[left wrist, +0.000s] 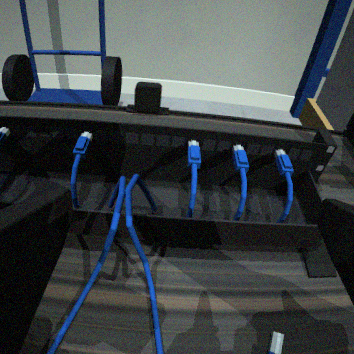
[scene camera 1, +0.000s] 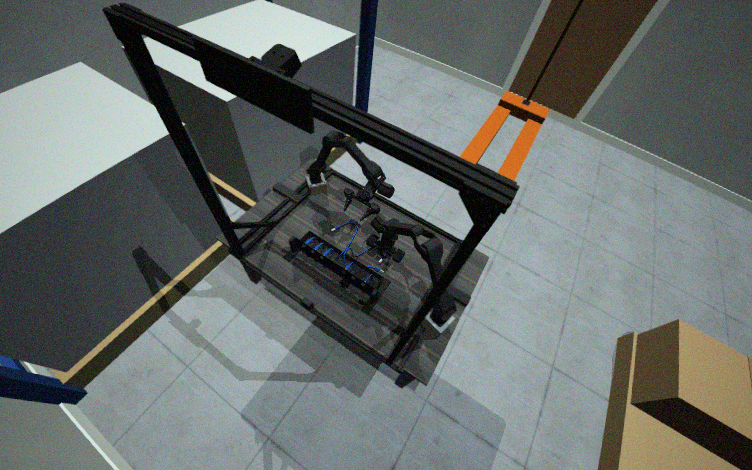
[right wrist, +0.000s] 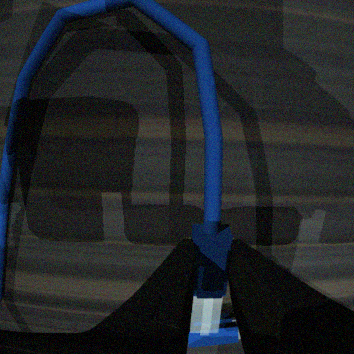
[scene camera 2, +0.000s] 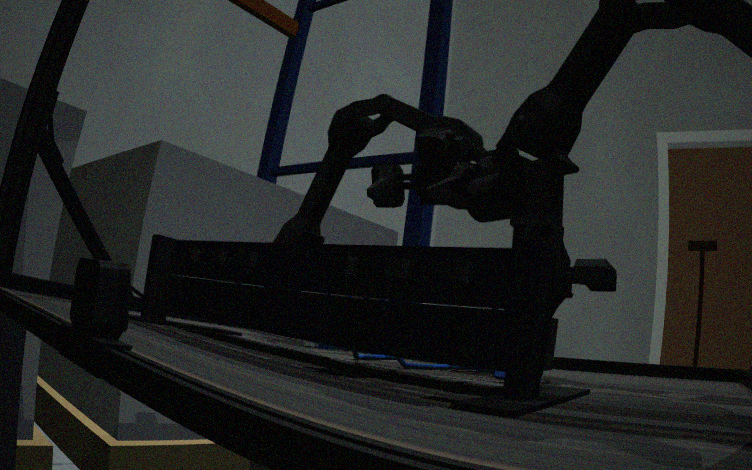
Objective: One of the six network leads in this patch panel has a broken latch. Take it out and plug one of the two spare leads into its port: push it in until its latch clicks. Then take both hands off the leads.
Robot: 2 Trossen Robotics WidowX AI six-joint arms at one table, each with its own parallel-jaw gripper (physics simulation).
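Places are measured from the left arm's base along level axes (x left, y up, z ahead), in centimetres.
Pixels of known places: left gripper, fingertip midpoint: [left wrist: 200,206] [scene camera 1: 351,215] [scene camera 2: 396,192]; right gripper, fingertip midpoint: [scene camera 1: 383,257] [right wrist: 209,250]; left arm's base, link origin: [scene camera 1: 315,179]; right arm's base, link origin: [scene camera 1: 439,317].
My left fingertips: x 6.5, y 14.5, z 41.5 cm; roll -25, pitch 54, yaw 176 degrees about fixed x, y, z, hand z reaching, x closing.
Observation:
Ahead of a thing's pixels: the offset from my left fingertips to its middle. "*": to the spot under its first point.
The black patch panel @(dx -11.9, dy -16.0, dz +13.5 cm) [scene camera 1: 360,284] [left wrist: 211,123] [scene camera 2: 327,289] lies across the table. Two long blue leads @(* dx -3.8, dy -12.5, dz +8.7 cm) [left wrist: 116,218] @(* dx -4.5, dy -17.1, dz +6.5 cm) [left wrist: 140,253] run from the panel's front bar toward the left wrist camera. My right gripper [scene camera 1: 382,256] [right wrist: 209,250] is shut on a blue plug @(* dx +12.2, dy -17.9, dz +15.5 cm) [right wrist: 211,242] with a clear tip [right wrist: 206,316] [left wrist: 276,342], just above the table behind the panel. My left gripper [scene camera 1: 359,208] is open and empty, higher and farther back.
A black gantry frame [scene camera 1: 402,145] spans the table. A blue hand truck [left wrist: 67,53] and a blue post [left wrist: 317,60] stand beyond the panel. A small black block [left wrist: 147,96] sits on the table's far edge.

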